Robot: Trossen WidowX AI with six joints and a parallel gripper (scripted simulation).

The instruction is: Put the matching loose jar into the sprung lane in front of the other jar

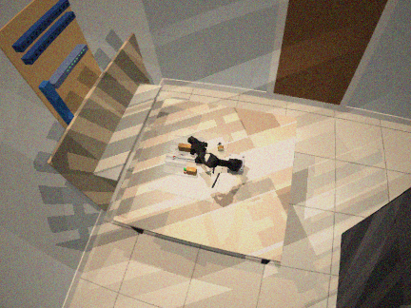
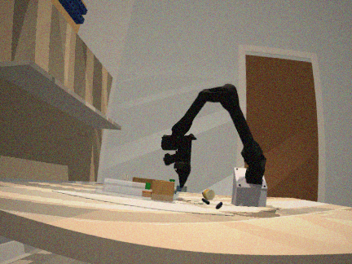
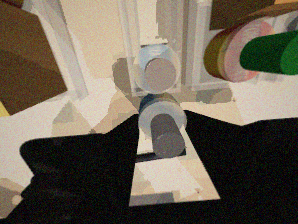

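The jar is 100 mm ahead of my gripper tip, 140 mm to the left of it and 20 mm below it. Also, from my gripper tip: pusher lane 190 mm ahead, 40 mm to the left, 30 mm below.
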